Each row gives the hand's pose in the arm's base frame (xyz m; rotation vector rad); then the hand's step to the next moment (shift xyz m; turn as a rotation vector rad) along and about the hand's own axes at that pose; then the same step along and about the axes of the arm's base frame.
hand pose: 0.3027 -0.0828 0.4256 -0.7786 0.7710 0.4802
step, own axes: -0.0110 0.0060 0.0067 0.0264 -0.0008 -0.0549
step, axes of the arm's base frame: -0.0079 0.0077 0.0089 -0.0066 -0.0399 -0.0455
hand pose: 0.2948 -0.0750 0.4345 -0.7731 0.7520 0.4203
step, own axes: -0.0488 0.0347 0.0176 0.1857 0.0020 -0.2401
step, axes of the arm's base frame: -0.0453 0.0324 0.0282 0.0150 -0.1659 -0.2537
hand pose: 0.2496 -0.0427 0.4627 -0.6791 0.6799 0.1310
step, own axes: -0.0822 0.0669 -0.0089 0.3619 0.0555 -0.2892
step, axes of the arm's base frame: -0.0905 0.0550 0.0099 0.1084 -0.1726 -0.4197
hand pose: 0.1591 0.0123 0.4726 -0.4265 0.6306 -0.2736
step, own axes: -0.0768 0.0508 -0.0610 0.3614 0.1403 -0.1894
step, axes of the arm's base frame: -0.0914 0.0549 -0.0287 0.1798 -0.0680 -0.3863
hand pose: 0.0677 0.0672 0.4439 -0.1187 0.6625 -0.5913
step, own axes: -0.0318 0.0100 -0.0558 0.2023 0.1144 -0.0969
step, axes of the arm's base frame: -0.0493 0.0303 -0.0295 0.1234 -0.0090 -0.2193
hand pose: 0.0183 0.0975 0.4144 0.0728 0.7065 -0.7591
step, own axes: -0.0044 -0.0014 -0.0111 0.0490 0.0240 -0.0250
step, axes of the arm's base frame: -0.0094 0.0050 -0.0056 0.0266 -0.0044 -0.0536
